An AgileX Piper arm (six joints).
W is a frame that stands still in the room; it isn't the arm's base.
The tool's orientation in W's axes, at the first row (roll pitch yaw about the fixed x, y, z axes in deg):
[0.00 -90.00 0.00]
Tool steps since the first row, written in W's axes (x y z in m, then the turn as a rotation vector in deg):
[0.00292 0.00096 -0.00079 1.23 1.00 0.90]
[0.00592 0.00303 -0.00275 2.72 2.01 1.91]
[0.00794 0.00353 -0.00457 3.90 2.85 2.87]
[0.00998 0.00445 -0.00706 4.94 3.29 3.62]
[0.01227 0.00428 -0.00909 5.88 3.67 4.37]
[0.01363 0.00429 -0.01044 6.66 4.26 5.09]
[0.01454 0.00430 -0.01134 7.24 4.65 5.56]
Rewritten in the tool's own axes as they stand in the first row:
[-0.00079 0.00096 -0.00292 0.90 1.00 -1.23]
[-0.00275 0.00303 -0.00592 1.91 2.01 -2.72]
[-0.00457 0.00353 -0.00794 2.87 2.85 -3.90]
[-0.00706 0.00445 -0.00998 3.62 3.29 -4.94]
[-0.00909 0.00428 -0.01227 4.37 3.67 -5.88]
[-0.01044 0.00429 -0.01363 5.09 4.26 -6.66]
[-0.01134 0.00430 -0.01454 5.56 4.65 -7.24]

